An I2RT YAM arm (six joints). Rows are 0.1 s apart.
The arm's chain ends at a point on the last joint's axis. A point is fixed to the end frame.
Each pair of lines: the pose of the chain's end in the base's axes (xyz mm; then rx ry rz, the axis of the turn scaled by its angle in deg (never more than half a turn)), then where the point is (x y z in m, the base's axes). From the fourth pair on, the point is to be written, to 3 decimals.
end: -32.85, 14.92, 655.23, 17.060, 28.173, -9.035
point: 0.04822 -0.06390 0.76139
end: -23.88, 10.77, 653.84, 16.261, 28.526, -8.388
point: 0.05888 -0.06575 0.76037
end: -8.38, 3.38, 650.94, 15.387, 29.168, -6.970
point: 0.07739 -0.06991 0.75737
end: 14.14, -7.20, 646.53, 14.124, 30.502, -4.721
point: 0.105 -0.075 0.752
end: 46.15, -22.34, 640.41, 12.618, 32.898, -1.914
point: 0.145 -0.084 0.743
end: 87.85, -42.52, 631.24, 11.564, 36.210, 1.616
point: 0.195 -0.097 0.729
